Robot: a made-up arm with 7 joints.
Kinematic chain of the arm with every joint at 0, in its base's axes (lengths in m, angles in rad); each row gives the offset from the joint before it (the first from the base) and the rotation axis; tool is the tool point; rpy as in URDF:
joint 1: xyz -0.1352 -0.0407 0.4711 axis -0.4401 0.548 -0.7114
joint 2: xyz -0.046 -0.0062 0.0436 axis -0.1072 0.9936 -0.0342
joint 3: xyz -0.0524 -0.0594 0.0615 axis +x
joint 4: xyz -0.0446 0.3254 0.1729 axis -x
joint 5: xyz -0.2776 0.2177 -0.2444 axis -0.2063 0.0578 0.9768
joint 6: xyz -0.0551 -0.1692 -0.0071 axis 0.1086 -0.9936 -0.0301
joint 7: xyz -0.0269 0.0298 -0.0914 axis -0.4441 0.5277 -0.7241
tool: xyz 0.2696 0.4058 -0.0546 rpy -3.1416 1.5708 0
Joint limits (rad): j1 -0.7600..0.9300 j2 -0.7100..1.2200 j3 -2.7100..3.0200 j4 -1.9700..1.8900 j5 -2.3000..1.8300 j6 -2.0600..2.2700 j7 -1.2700..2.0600
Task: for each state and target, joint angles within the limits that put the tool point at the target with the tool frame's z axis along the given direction. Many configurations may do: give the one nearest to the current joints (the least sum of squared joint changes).
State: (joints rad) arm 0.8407 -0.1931 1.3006 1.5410 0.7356 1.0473 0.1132
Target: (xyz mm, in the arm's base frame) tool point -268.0 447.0 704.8 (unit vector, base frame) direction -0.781 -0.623 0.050
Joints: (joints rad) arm 0.6630 0.4999 0.9698 1.8900 0.4382 1.4521 -0.0873
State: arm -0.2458 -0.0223 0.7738 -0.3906 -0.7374 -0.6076 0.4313
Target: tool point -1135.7 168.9 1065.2 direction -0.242 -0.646 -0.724
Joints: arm -0.3175 -0.3449 0.8136 -0.6803 0.3816 -0.7736 -0.2367
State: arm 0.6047 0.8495 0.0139 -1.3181 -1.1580 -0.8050 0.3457
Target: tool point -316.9 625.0 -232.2 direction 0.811 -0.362 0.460
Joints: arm 0.9300 0.0441 -0.5585 -0.9584 -2.0366 -0.3300 0.8606
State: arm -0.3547 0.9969 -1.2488 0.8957 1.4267 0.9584 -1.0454
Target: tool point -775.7 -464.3 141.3 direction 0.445 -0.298 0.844
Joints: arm -0.6508 0.3842 -1.2923 0.8190 1.2626 0.7824 -0.6672
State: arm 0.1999 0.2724 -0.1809 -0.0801 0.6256 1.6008 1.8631
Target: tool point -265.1 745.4 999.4 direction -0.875 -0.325 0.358
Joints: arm -0.4123 0.4827 0.1621 -0.3569 1.4093 1.8714 1.9839
